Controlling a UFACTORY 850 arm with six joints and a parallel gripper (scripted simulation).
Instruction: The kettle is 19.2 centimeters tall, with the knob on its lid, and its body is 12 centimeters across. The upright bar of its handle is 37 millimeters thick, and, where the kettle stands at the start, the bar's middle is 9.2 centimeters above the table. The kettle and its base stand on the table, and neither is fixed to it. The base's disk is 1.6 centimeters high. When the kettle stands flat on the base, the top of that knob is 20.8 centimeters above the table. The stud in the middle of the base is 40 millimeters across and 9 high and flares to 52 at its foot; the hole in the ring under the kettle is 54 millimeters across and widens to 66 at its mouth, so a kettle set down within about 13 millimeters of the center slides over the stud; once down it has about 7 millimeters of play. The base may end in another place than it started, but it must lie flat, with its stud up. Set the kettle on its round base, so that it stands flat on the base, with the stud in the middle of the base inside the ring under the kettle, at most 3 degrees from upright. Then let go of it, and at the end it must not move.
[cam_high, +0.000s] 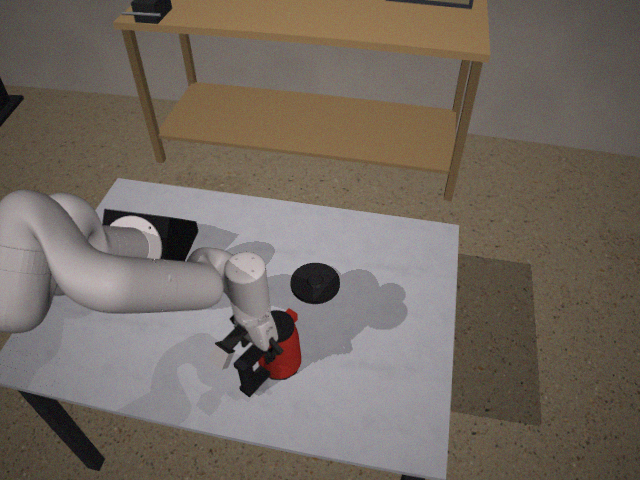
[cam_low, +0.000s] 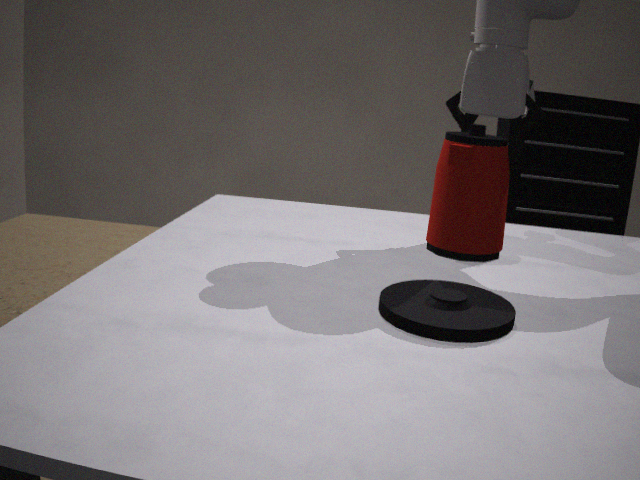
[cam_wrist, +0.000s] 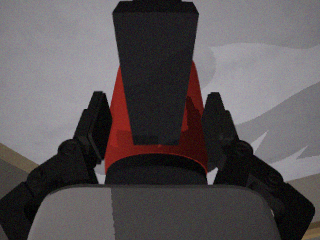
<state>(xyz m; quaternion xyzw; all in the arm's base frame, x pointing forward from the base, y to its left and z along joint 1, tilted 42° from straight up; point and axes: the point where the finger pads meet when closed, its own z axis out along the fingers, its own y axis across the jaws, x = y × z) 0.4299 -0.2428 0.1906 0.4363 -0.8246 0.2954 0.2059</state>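
Now: the red kettle 6 cm below my hand, 3 cm to the left of it and 2 cm ahead of it. Also, from my hand: round black base: 33 cm to the left, 14 cm below, 11 cm ahead.
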